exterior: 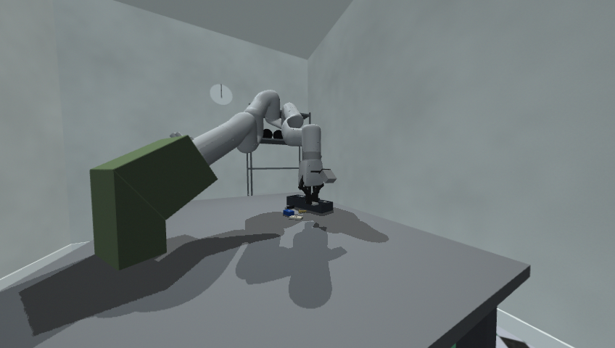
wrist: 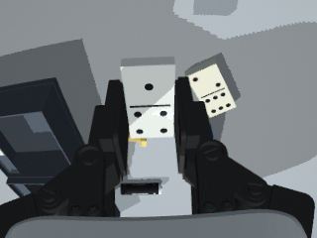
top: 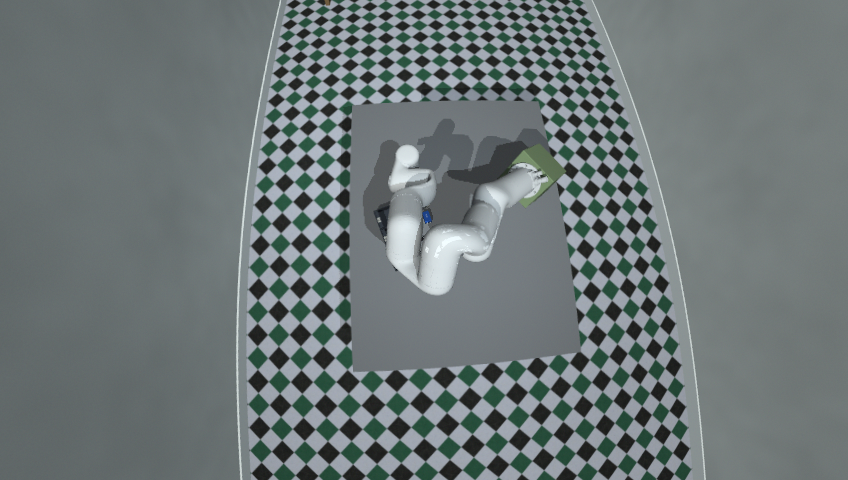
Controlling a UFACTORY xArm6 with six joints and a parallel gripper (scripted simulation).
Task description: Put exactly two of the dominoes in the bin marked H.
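Right now the dark bin tray is 180 mm to the left of my hand, 60 mm below it and 50 mm ahead of it. From my hand the other things lie so: cream domino: 80 mm below, 60 mm behind, 20 mm to the left; then white domino: 20 mm below; then yellow bolt: 90 mm to the left, 70 mm below, 20 mm behind.
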